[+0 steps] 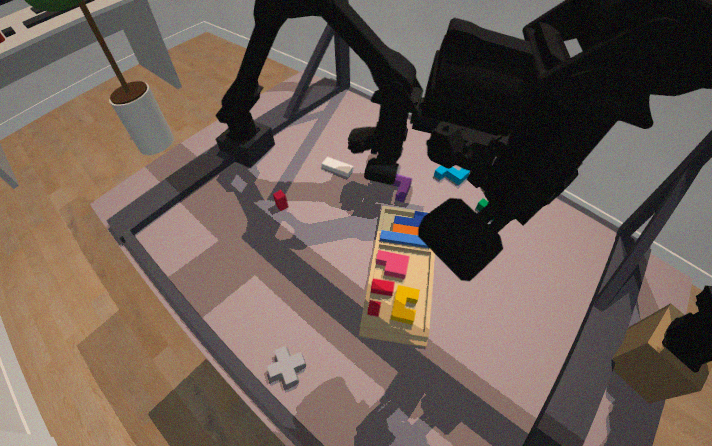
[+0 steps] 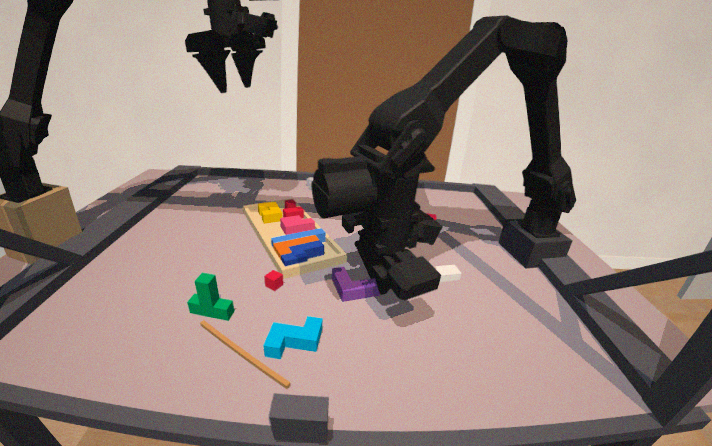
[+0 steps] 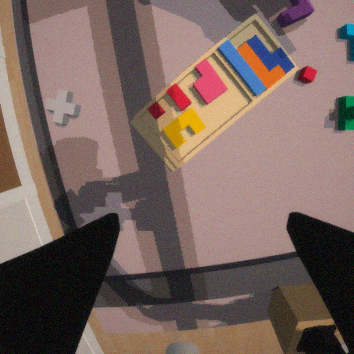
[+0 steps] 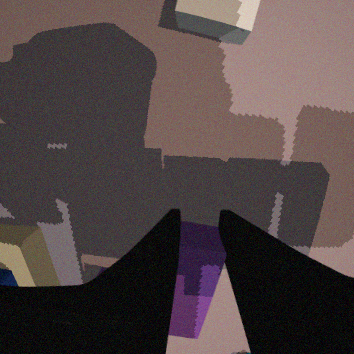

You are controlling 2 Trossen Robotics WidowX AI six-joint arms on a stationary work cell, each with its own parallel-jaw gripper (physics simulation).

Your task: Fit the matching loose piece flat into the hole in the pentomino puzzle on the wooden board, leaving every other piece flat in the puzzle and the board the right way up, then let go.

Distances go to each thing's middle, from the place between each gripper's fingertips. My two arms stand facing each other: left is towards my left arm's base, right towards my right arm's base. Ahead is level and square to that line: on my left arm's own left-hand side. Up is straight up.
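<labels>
From my left hand, the yellow u piece (image 1: 404,294) is 250 mm below it and 60 mm to the right of it. The pink piece (image 3: 209,85) is 250 mm below that left hand, 120 mm to the right of it and 60 mm behind it, while the wooden board (image 1: 420,270) is 260 mm below my left hand, 100 mm to the right of it and 60 mm behind it. There's also the light blue bar (image 3: 232,56), 250 mm below my left hand, 130 mm to the right of it and 120 mm behind it.
With my right hand, the purple v piece (image 2: 348,290) is 10 mm above it and 40 mm to the left of it. The cyan z piece (image 2: 280,336) is 10 mm above my right hand, 130 mm to the left of it and 110 mm behind it. You'd find the dark blue piece (image 3: 270,60) 10 mm above my right hand, 120 mm to the left of it and 80 mm ahead of it, and the orange piece (image 3: 268,78) is 10 mm above my right hand, 140 mm to the left of it and 100 mm ahead of it.
</labels>
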